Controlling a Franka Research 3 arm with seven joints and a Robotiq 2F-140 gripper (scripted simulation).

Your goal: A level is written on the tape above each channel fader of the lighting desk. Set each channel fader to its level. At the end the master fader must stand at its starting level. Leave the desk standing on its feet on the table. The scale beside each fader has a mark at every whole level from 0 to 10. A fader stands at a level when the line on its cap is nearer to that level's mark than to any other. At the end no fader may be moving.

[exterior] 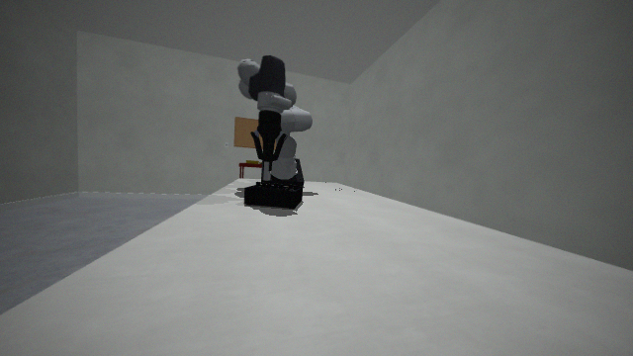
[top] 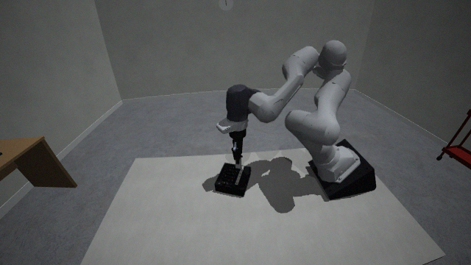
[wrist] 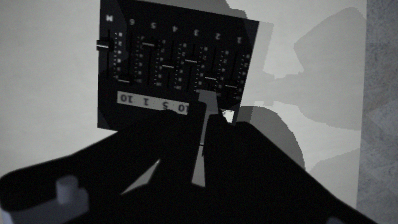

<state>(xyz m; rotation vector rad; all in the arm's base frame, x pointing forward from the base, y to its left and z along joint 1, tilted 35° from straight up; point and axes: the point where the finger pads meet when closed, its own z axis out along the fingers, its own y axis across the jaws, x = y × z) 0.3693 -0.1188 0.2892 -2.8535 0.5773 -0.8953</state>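
Right now the channel 2 fader cap is 4 cm below my hand, 2 cm ahead of it and 1 cm to the right of it. From my hand the other things lie so: channel 1 fader cap 4 cm below, 3 cm to the right, 1 cm ahead; master fader cap 9 cm to the left, 8 cm ahead, 4 cm below.
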